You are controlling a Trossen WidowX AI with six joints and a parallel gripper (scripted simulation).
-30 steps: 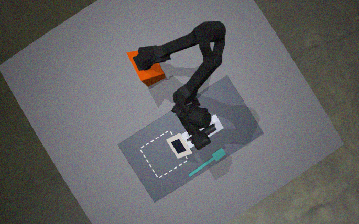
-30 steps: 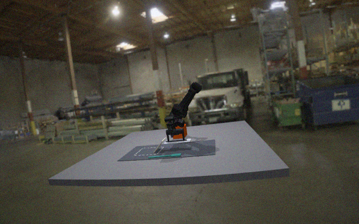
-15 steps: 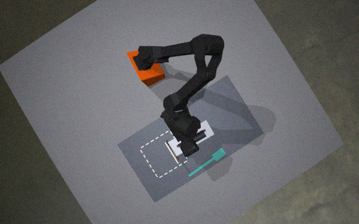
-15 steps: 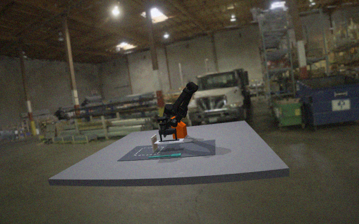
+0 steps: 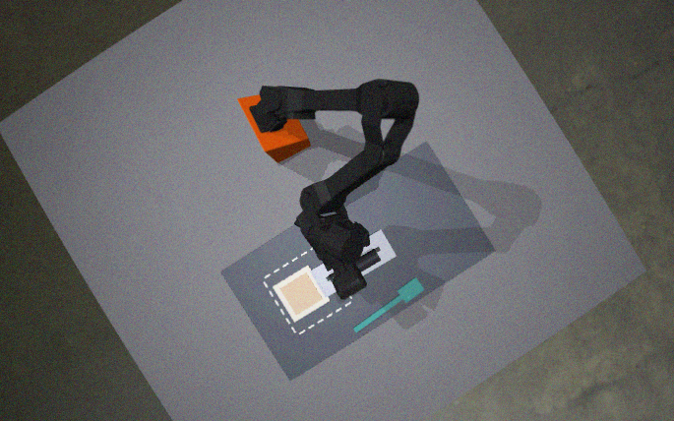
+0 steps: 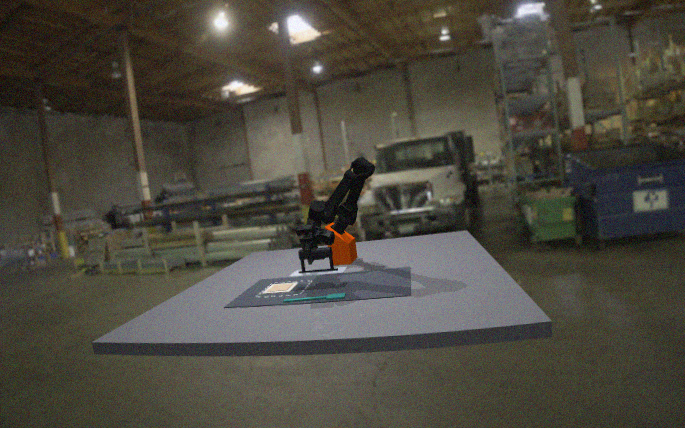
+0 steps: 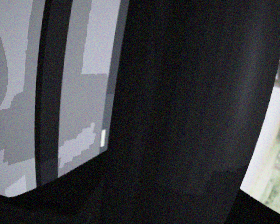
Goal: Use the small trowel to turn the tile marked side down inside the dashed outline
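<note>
Now: gripper tip 12 cm above the dark mat, 3 cm to the right of it and 2 cm past it. From my gripper tip the other things lie so: tile: 14 cm to the right, 10 cm below, 1 cm behind; teal trowel: 12 cm ahead, 10 cm below, 7 cm to the left.
</note>
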